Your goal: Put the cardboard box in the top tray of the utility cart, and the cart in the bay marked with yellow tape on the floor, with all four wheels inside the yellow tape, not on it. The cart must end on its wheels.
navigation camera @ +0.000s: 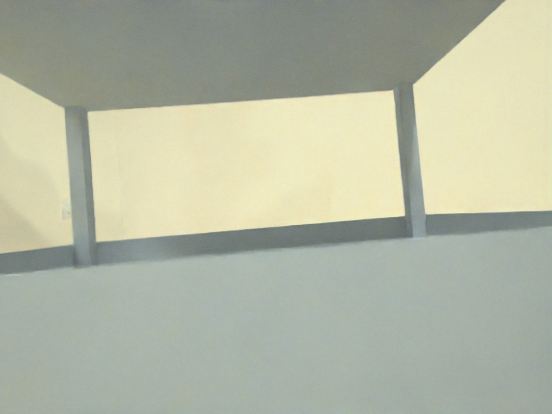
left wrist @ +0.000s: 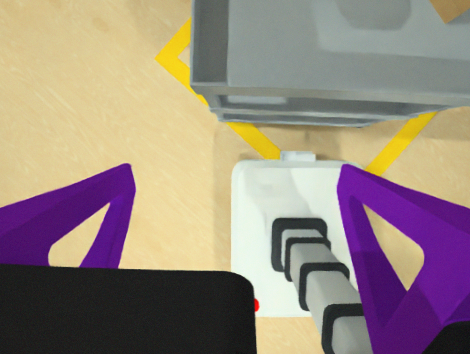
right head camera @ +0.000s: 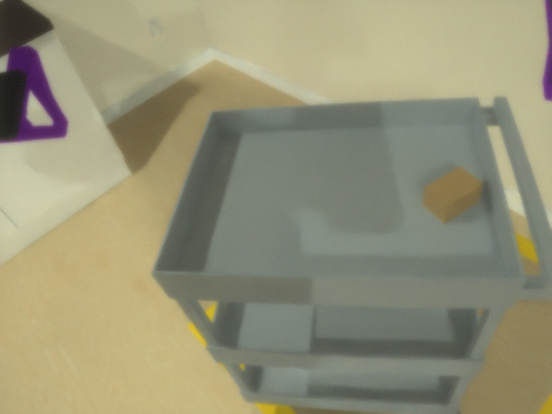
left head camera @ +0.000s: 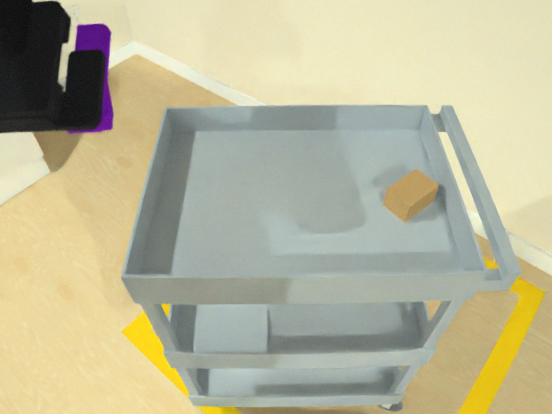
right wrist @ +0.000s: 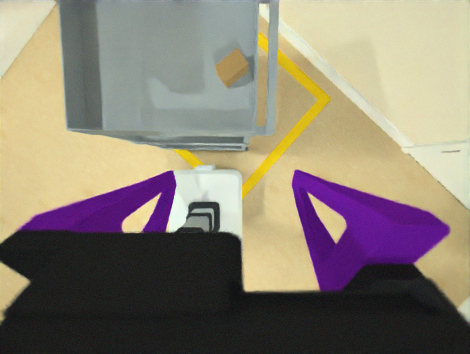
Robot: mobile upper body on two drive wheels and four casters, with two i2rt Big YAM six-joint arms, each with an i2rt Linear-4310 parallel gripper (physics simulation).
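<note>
The small brown cardboard box (left head camera: 410, 195) (right head camera: 452, 194) (left wrist: 452, 9) (right wrist: 231, 68) lies in the top tray, near the handle end. The grey utility cart (left head camera: 300, 290) (right head camera: 340, 290) (left wrist: 325, 95) (right wrist: 82, 100) (navigation camera: 412, 160) stands upright, turned at an angle to the yellow tape (left head camera: 500, 360) (right head camera: 526, 247) (left wrist: 252, 140) (right wrist: 287, 137). One caster (left head camera: 392, 406) shows under it; the other wheels are hidden, so I cannot tell whether all are inside. My left gripper (left wrist: 236, 176) is open and empty, left of the cart in the left head camera. My right gripper (right wrist: 234, 177) is open and empty, apart from the box.
A cream wall (left head camera: 350, 50) rises behind the cart. A white block (left head camera: 15, 170) (right head camera: 50, 175) stands at the left. A white base (left wrist: 250, 210) (right wrist: 220, 182) with a segmented column lies close before the cart, at the near tape corner. The handle (right wrist: 272, 65) overhangs the cart's right end.
</note>
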